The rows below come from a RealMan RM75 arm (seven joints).
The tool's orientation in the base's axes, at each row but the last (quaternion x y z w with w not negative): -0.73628, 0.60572, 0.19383, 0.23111; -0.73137, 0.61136, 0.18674, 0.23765; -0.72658, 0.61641, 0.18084, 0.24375; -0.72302, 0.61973, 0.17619, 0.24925; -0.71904, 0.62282, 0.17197, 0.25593; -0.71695, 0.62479, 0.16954, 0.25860; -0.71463, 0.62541, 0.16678, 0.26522; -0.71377, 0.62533, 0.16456, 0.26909; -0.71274, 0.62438, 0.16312, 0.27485; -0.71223, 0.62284, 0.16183, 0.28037; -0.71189, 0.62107, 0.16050, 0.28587; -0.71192, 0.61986, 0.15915, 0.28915; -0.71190, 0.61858, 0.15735, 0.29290
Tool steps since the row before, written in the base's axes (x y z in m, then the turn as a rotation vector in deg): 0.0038, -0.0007, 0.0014, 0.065, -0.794, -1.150; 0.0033, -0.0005, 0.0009, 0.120, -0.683, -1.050; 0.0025, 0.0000, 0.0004, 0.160, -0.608, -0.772; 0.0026, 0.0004, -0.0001, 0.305, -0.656, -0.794; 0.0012, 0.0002, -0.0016, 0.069, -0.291, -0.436; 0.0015, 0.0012, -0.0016, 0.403, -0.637, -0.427; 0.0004, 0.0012, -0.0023, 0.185, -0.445, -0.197; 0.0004, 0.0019, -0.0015, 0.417, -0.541, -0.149; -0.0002, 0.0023, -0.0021, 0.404, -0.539, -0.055; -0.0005, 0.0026, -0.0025, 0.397, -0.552, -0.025; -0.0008, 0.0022, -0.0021, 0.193, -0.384, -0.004; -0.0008, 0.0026, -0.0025, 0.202, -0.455, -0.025; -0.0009, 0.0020, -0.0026, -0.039, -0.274, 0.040
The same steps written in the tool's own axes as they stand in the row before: 0.0005, -0.0038, -0.0016, 1.300, 0.184, 0.484; 0.0005, -0.0033, -0.0010, 1.164, 0.103, 0.467; 0.0002, -0.0025, -0.0002, 0.954, 0.018, 0.285; 0.0002, -0.0026, 0.0005, 1.030, -0.117, 0.283; 0.0009, -0.0010, 0.0015, 0.493, 0.026, 0.189; 0.0002, -0.0013, 0.0021, 0.822, -0.274, 0.006; 0.0004, -0.0001, 0.0026, 0.501, -0.114, -0.086; -0.0006, -0.0003, 0.0024, 0.588, -0.343, -0.157; -0.0007, 0.0004, 0.0030, 0.531, -0.348, -0.232; -0.0007, 0.0008, 0.0035, 0.522, -0.346, -0.265; -0.0007, 0.0011, 0.0029, 0.341, -0.163, -0.205; -0.0007, 0.0011, 0.0034, 0.411, -0.162, -0.231; -0.0002, 0.0013, 0.0031, 0.185, 0.046, -0.204
